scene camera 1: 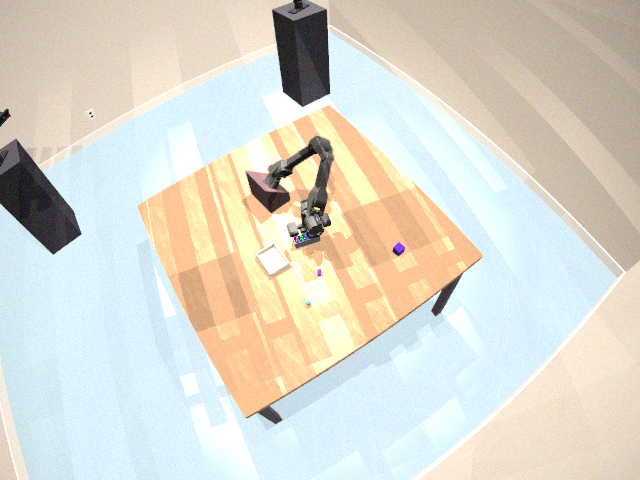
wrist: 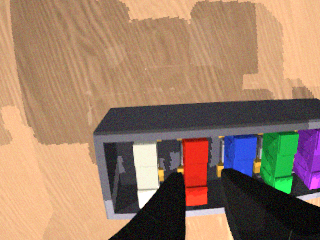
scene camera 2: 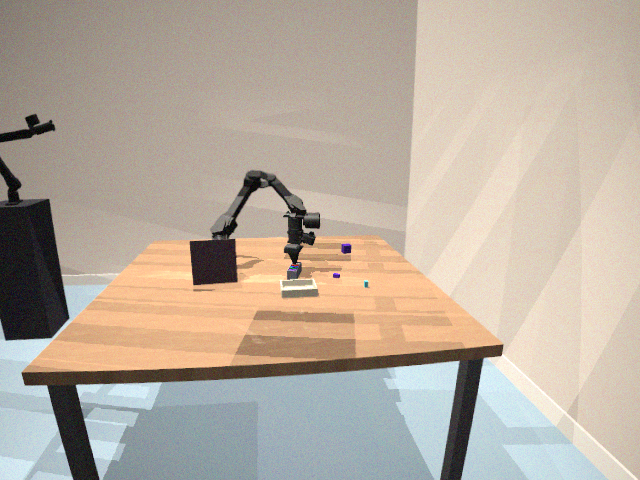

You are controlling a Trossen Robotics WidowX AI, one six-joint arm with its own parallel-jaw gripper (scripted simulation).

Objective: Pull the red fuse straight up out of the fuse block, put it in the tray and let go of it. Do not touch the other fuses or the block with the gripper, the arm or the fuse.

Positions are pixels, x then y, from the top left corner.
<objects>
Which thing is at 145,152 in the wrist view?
A white fuse.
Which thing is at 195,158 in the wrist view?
A red fuse.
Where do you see a blue fuse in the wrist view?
239,151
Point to a green fuse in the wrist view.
At 278,147
</objects>
